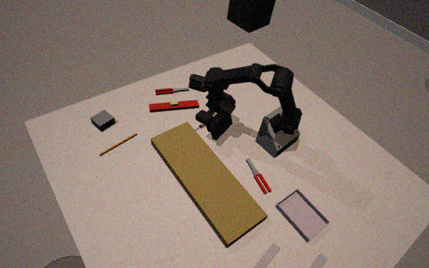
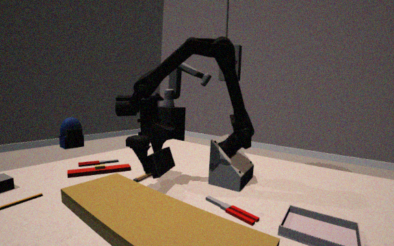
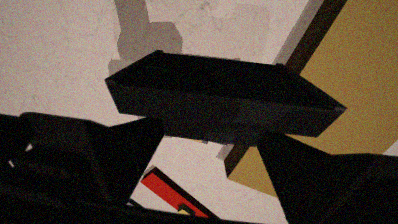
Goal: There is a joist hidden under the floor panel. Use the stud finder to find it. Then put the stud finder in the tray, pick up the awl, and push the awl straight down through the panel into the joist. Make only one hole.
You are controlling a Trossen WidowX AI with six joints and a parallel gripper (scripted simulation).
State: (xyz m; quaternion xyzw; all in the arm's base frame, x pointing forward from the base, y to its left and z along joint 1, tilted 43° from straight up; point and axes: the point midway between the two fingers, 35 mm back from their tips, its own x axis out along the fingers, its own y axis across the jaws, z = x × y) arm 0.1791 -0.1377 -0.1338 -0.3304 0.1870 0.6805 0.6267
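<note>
Right now the stud finder is 10 mm ahead of my gripper tip and 10 mm to the left of it. From my gripper tip the other things lie so: red level 30 mm ahead, 230 mm to the right, 60 mm below; pencil 350 mm ahead, 200 mm to the right, 80 mm below; awl 60 mm to the right, 70 mm below.
</note>
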